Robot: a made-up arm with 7 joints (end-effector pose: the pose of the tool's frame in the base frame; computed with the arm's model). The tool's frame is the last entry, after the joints.
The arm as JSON. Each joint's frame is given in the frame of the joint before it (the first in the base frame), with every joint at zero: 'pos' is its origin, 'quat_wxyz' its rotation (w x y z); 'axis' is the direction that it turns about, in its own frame. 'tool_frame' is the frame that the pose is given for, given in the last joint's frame.
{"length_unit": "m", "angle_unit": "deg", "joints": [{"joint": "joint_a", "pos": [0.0, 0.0, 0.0], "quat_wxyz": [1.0, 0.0, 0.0, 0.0], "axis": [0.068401, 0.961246, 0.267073]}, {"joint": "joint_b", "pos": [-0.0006, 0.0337, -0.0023], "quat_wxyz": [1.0, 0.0, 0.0, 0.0], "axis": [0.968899, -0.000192, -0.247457]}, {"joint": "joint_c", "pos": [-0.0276, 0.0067, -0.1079], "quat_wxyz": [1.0, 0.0, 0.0, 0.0], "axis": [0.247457, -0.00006, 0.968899]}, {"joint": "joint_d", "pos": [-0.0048, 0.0, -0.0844], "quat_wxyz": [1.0, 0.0, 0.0, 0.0], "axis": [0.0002, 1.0, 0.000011]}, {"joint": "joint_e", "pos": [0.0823, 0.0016, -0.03], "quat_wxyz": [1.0, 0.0, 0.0, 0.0], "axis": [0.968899, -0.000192, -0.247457]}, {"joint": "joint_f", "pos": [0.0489, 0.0, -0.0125], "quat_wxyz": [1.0, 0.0, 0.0, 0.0], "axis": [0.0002, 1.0, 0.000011]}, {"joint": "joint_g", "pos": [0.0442, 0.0, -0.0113], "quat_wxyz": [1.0, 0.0, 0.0, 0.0], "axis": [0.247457, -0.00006, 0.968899]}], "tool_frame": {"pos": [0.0, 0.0, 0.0], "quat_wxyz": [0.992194, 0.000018, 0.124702, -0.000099]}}
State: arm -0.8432 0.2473 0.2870 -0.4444 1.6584 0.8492 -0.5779
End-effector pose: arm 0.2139 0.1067 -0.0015 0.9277 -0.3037 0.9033
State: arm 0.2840 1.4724 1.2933 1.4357 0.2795 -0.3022 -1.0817
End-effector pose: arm -0.0122 0.4100 0.0136 0.9145 0.7675 0.7461
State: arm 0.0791 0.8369 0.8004 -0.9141 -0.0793 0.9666 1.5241
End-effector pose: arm 0.1045 0.1822 -0.0134 -0.2482 -0.7988 2.2569
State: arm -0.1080 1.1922 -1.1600 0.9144 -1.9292 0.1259 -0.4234
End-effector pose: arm 0.0208 0.3113 -0.2348 -0.0830 1.2866 0.4270
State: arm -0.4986 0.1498 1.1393 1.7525 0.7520 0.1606 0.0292
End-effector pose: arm 0.0755 0.0608 -0.3670 -2.0600 1.5197 -1.8113
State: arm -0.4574 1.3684 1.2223 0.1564 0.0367 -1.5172 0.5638
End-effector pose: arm 0.0618 0.2361 0.1230 -3.0622 -0.4323 -2.2785
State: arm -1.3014 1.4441 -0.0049 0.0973 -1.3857 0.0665 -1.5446
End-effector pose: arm 0.1951 0.1821 0.1814 0.9187 0.0546 -1.7662
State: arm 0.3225 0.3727 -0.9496 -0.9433 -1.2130 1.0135 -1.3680
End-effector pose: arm -0.0184 -0.0462 -0.1256 -0.4221 -1.2372 -2.9317
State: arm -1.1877 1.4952 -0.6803 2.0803 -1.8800 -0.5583 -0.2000
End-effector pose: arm 0.0424 0.3821 0.0302 -0.4755 -0.5283 1.8095
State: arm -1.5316 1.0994 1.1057 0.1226 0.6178 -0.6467 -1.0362
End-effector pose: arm 0.0709 0.2576 0.1625 1.7573 -1.0250 -0.1777
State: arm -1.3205 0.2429 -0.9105 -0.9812 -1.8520 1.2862 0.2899
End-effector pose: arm 0.0749 -0.0651 -0.0299 -0.0648 0.6845 -2.3955
